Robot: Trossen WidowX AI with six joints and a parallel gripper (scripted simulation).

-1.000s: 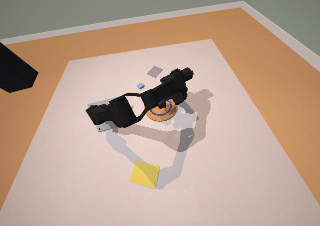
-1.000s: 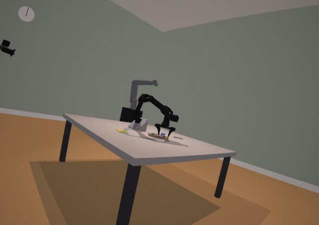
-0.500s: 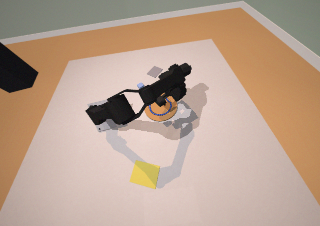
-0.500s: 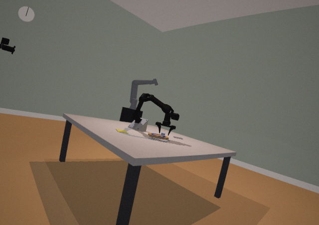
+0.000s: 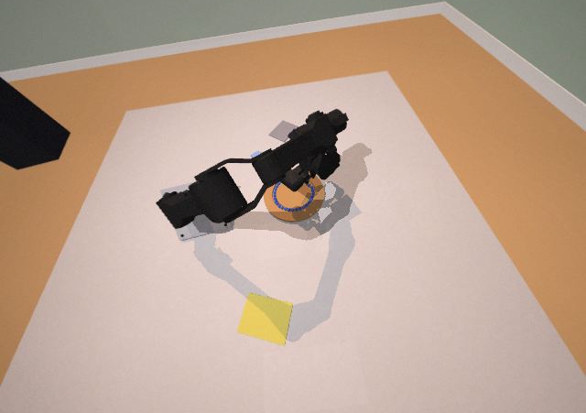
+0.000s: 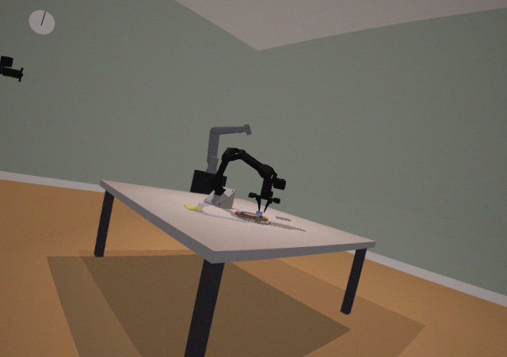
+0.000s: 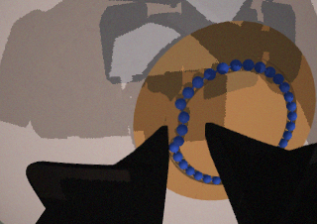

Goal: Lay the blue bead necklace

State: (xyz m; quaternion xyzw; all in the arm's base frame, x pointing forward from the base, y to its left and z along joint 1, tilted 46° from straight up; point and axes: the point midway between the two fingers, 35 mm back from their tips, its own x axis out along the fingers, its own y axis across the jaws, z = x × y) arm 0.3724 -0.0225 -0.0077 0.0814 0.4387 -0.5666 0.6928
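Now: the round bead board 60 mm behind my gripper tip, 30 mm below it and 10 mm to the right of it. The rest, counted from my gripper tip: yellow square patch 330 mm to the right, 220 mm behind, 40 mm below; flat grey tile 300 mm to the left, 40 mm below, 20 mm behind; light blue cube 190 mm to the left, 150 mm behind, 40 mm below.
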